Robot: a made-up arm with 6 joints. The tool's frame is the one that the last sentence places.
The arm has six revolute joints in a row. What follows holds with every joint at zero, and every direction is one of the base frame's. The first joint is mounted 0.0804 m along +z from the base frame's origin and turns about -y. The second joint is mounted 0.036 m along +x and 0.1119 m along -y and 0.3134 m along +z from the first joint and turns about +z. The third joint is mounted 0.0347 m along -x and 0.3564 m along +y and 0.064 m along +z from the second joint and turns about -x. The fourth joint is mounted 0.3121 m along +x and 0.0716 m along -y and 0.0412 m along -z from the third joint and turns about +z. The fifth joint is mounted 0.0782 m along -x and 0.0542 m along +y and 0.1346 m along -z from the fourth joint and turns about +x. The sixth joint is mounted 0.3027 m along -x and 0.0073 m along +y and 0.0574 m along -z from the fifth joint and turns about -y. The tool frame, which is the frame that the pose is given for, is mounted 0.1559 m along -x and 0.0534 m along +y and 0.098 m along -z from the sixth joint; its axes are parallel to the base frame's.
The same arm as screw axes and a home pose.
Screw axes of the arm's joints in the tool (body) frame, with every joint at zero. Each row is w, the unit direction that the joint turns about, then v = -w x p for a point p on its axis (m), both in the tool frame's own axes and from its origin. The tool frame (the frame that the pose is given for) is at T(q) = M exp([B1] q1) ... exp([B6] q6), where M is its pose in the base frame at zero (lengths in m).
B1 = (0, -1, 0, -0.0462, 0, -0.2234)
B2 = (0, 0, 1, -0.3997, -0.2594, 0)
B3 = (-1, 0, 0, 0, -0.3312, -0.0433)
B4 = (0, 0, 1, -0.1149, -0.5368, 0)
B5 = (1, 0, 0, 0, 0.1554, 0.0607)
B6 = (0, -1, 0, 0.098, 0, -0.1559)
M: xyz -0.2234 0.2878 0.1266 (m) quaternion w x y z 1 0 0 0

